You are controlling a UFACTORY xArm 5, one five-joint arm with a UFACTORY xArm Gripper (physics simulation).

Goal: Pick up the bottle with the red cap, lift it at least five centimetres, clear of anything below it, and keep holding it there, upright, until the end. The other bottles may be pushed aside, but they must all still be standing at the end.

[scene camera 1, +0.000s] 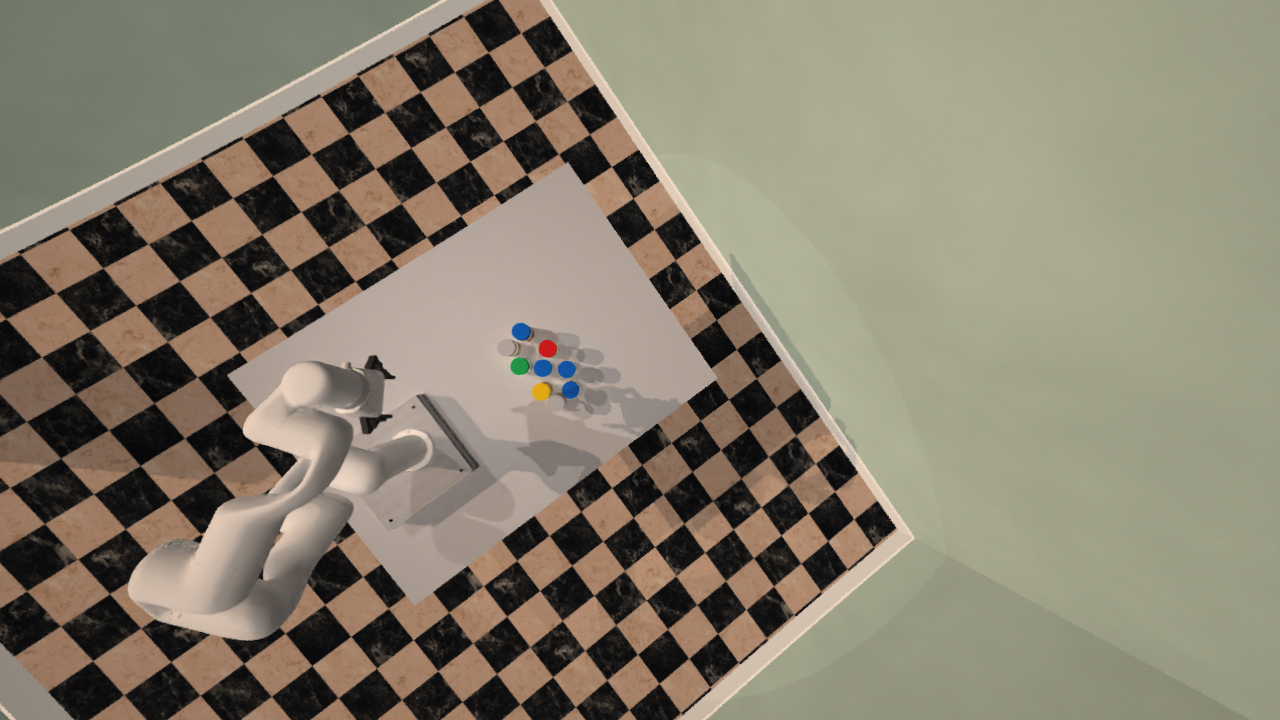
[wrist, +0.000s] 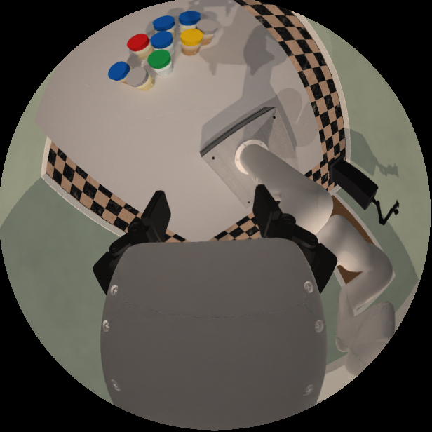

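Where they show: gripper, fingertip midpoint: (scene camera 1: 386,397); arm's base, origin of the base link: (scene camera 1: 412,449).
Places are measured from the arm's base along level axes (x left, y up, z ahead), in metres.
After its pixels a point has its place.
The red-capped bottle (scene camera 1: 547,348) @(y 0.037, x 0.011, z 0.511 m) (wrist: 138,42) stands upright within a tight group on the pale sheet. A blue-capped bottle (scene camera 1: 543,368) @(y 0.037, x -0.032, z 0.464 m) (wrist: 162,40) stands close beside it. Near it are also a green-capped bottle (scene camera 1: 519,366) @(y 0.037, x 0.015, z 0.410 m) (wrist: 159,59), a grey-capped bottle (scene camera 1: 507,347) @(y 0.038, x 0.084, z 0.415 m) (wrist: 137,76) and another blue-capped bottle (scene camera 1: 520,331) @(y 0.038, x 0.101, z 0.476 m) (wrist: 119,71). My gripper (scene camera 1: 387,394) @(y 0.289, x 0.111, z 0.160 m) (wrist: 210,199) is wide open and empty, well apart from the group, to its left in the scene view. The bottles' lower parts are mostly hidden in the scene view.
A yellow-capped bottle (scene camera 1: 540,391) @(y 0.037, x -0.085, z 0.415 m) (wrist: 192,37) and further blue-capped bottles (scene camera 1: 566,368) @(y 0.037, x -0.074, z 0.521 m) (scene camera 1: 570,389) @(y 0.037, x -0.135, z 0.492 m) (wrist: 164,23) (wrist: 190,18) stand in the group, with another grey-capped one (wrist: 207,26). The arm's base plate (scene camera 1: 416,499) @(y 0.004, x -0.131, z -0.077 m) (wrist: 225,170) lies on the pale sheet (scene camera 1: 501,241) (wrist: 125,145).
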